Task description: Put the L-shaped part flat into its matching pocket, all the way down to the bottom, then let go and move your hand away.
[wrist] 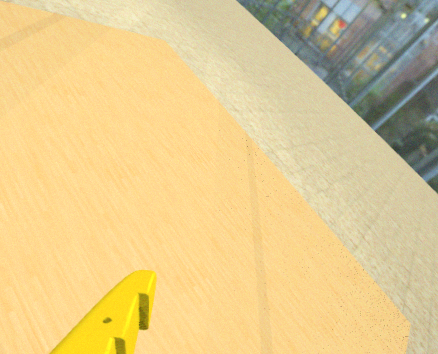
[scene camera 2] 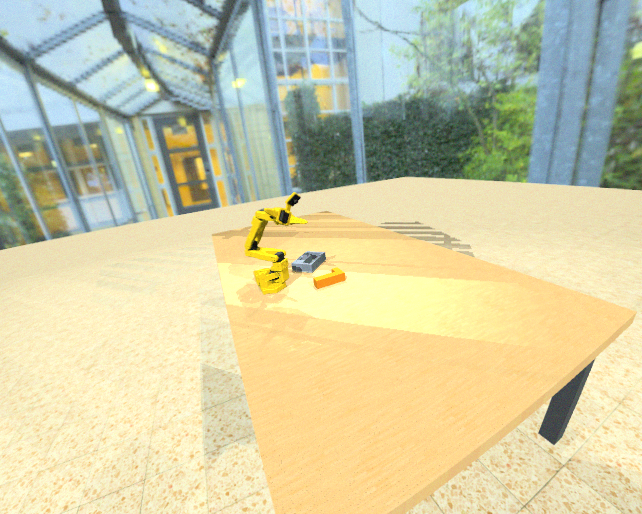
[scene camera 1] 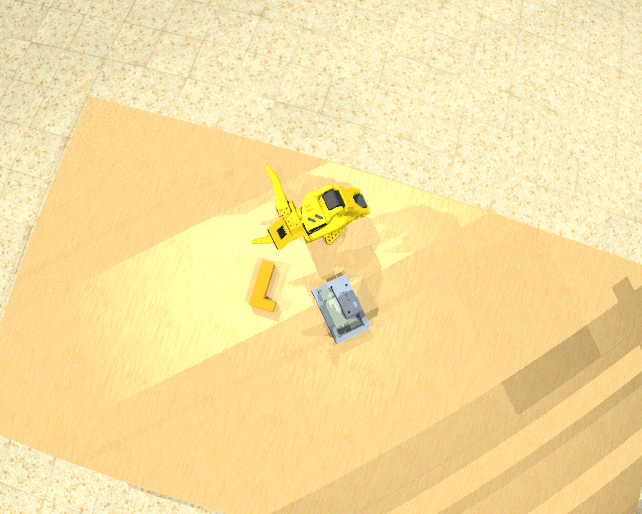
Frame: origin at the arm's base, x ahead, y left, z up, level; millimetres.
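Seen in the pictures: hand, its tool point: point(wrist: 153, 292) point(scene camera 2: 306, 221) point(scene camera 1: 253, 240); arm's base, origin of its link: point(scene camera 2: 277, 285) point(scene camera 1: 320, 231).
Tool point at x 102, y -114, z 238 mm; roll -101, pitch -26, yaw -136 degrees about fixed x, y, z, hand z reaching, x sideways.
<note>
Pixels of each thing's top centre, then the offset from my tool point to it. "pt": a spot on its surface instead. Level surfaces: height alone.
- orange L-shaped part, centre of its top: point(scene camera 1: 267, 286) point(scene camera 2: 327, 273) dx +66, dy +30, dz -208 mm
- grey block, centre of its top: point(scene camera 1: 341, 308) point(scene camera 2: 308, 257) dx +69, dy +212, dz -201 mm
- L-shaped pocket, a spot on its surface: point(scene camera 1: 333, 310) pt dx +77, dy +198, dz -233 mm
- wooden table, height of its surface: dz -238 mm
The orange L-shaped part point(scene camera 1: 260, 288) point(scene camera 2: 329, 278) lies flat on the table, apart from the grey block. The grey block point(scene camera 1: 366, 324) point(scene camera 2: 309, 266) has an L-shaped pocket point(scene camera 1: 333, 310), which holds no part. My gripper point(scene camera 1: 259, 204) is fully open and empty, its two jaws spread wide. It is raised high above the table in scene camera 2, and in scene camera 1 it shows above the part in the picture. In the wrist view one notched jaw shows at the bottom; the part and the block do not show there.
The wooden table point(scene camera 1: 214, 374) point(scene camera 2: 407, 385) point(wrist: 125, 150) carries the yellow arm point(scene camera 1: 326, 211) point(scene camera 2: 257, 235), whose base stands near one table edge. The grey block stands close to the arm's base. Shadows and a bright sunlit band cross the table. Tiled floor lies beyond its edges.
</note>
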